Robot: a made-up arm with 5 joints.
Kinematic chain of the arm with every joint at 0, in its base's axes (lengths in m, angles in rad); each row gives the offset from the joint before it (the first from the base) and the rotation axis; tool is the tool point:
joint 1: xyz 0 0 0.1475 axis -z
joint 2: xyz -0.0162 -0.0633 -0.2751 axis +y
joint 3: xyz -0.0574 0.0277 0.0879 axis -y
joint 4: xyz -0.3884 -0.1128 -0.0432 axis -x
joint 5: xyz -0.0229 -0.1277 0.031 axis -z
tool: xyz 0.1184 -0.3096 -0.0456
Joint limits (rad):
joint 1: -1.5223..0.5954
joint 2: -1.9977..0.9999
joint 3: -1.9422..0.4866
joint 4: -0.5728..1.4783
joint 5: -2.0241..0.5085
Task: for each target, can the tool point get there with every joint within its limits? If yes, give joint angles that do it. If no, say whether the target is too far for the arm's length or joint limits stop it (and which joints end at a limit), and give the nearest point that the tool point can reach.
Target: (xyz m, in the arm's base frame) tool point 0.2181 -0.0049 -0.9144
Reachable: no: joint limits stop it (at a limit: joint 1, joint 2, joint 5) | nearest point 0.2096 -0.0143 -0.8267 | short by 0.089 m
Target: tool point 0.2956 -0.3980 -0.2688
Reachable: yes | joints -1.0810 -1.1163 0.2926 0.4065 -0.5865
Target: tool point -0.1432 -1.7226 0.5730
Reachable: no: too far | nearest point -0.0653 -0.7860 0.1872 | short by 1.016 m
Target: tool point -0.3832 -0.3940 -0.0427
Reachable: yes | joints 0.2149 -0.5684 -1.4551 -0.1678 -0.5671
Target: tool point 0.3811 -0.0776 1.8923
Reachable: no: too far | nearest point 0.2266 -0.0461 0.5895 | short by 1.312 m
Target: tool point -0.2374 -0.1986 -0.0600
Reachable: yes | joints 0.2127 -0.6341 -1.1470 0.4757 -1.2884
